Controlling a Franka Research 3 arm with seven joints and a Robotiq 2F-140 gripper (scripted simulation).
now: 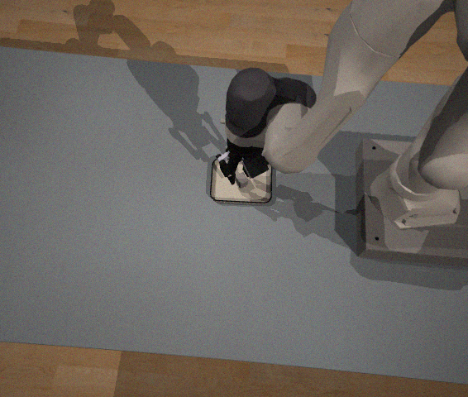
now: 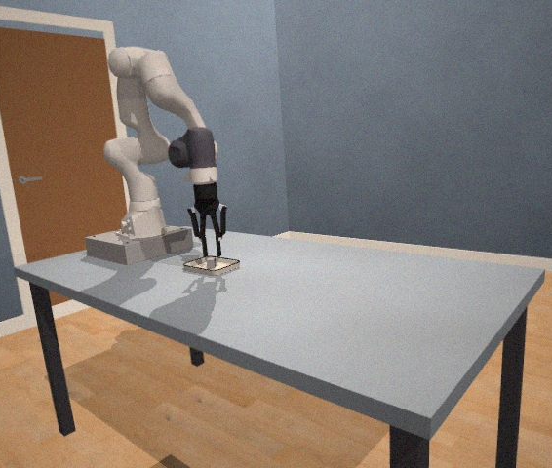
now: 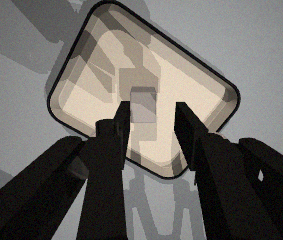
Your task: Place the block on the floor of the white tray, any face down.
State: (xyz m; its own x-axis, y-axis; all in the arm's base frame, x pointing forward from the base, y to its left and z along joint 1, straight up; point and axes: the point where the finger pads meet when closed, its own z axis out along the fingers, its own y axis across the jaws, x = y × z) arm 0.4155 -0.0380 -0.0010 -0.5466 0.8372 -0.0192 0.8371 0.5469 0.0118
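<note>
The block lies 60 mm below my hand and 10 mm behind it. Round my hand: white tray 60 mm below, 10 mm behind.
</note>
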